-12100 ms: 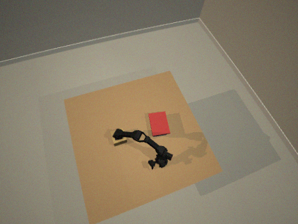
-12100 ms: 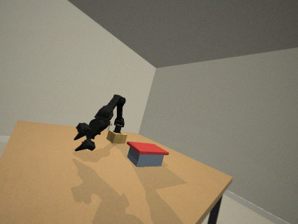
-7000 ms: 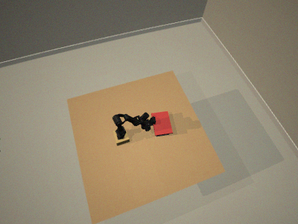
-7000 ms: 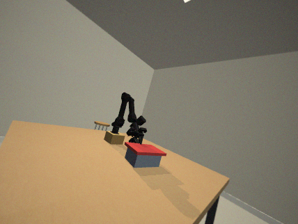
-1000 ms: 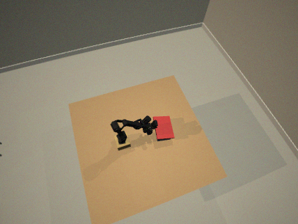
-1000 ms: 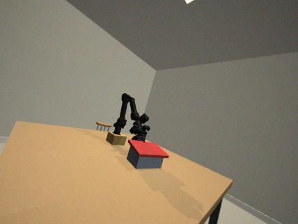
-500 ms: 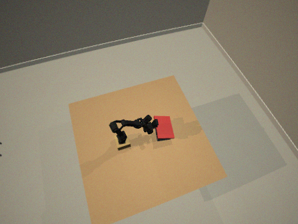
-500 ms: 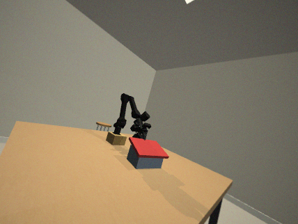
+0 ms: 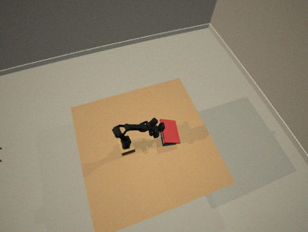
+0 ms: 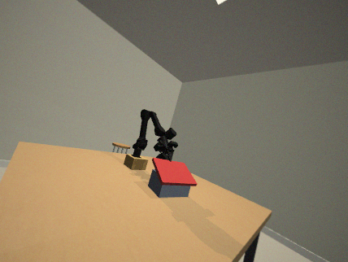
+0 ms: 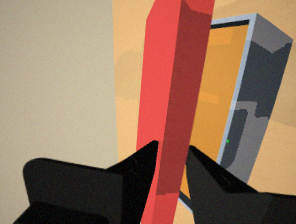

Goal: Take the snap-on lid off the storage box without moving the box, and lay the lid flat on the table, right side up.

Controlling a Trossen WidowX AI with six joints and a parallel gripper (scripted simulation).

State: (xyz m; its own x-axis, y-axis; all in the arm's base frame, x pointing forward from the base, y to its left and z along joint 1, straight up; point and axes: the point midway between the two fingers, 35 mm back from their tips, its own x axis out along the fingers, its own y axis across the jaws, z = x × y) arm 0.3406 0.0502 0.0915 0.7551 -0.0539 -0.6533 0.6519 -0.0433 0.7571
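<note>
Right now my gripper tip is 70 mm short of the red lid and 30 mm above it. Round my gripper tip: blue storage box 110 mm below, 60 mm ahead.
</note>
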